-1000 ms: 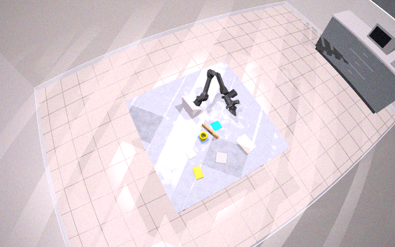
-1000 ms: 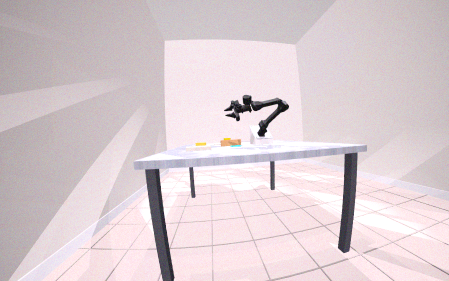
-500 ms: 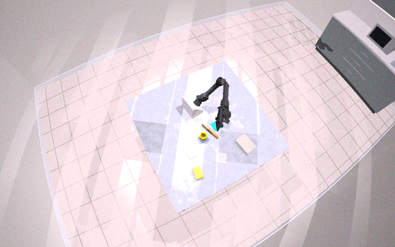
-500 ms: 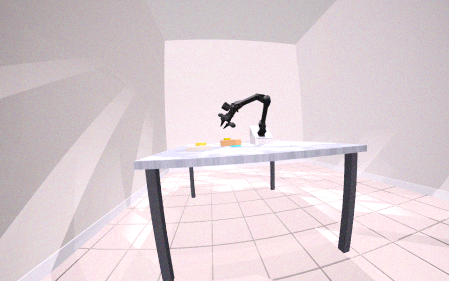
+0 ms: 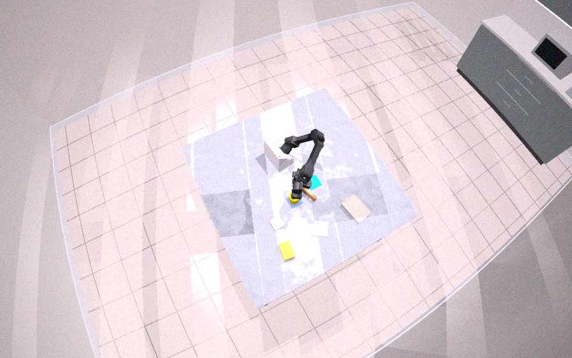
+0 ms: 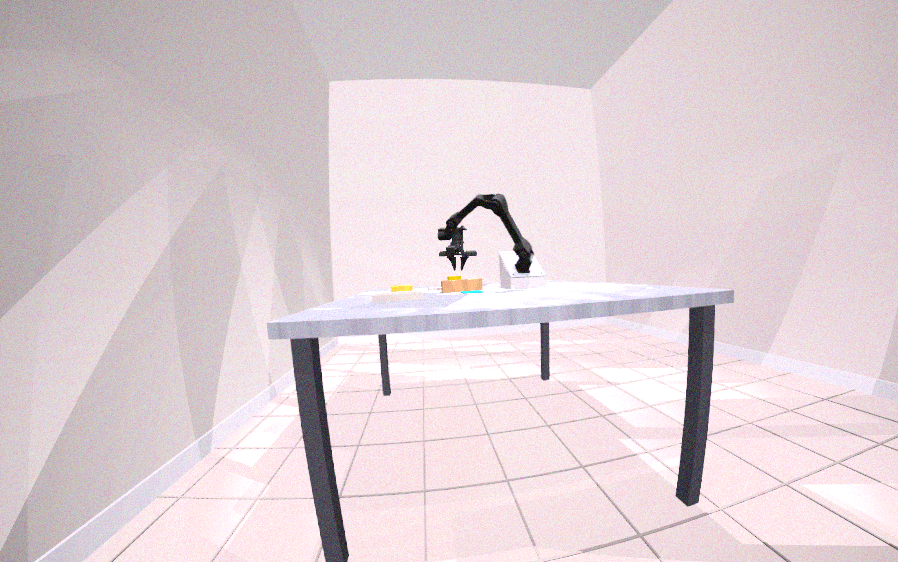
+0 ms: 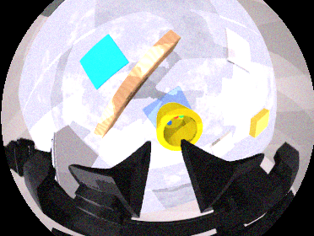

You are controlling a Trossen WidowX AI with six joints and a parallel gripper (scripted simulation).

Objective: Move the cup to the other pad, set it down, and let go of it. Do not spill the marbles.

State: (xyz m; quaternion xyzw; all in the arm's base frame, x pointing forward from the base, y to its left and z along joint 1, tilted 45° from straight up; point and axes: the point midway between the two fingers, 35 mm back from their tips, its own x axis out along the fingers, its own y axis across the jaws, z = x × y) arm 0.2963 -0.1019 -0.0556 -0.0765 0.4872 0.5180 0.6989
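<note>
Right now the yellow cup is 60 mm below my gripper tip, 20 mm to the right of it and 10 mm ahead of it. The rest, counted from my gripper tip: pale blue pad: 110 mm below, 20 mm ahead, 10 mm to the right; then wooden bar: 80 mm to the left, 80 mm below; then cyan pad: 170 mm to the left, 110 mm below, 20 mm behind.
</note>
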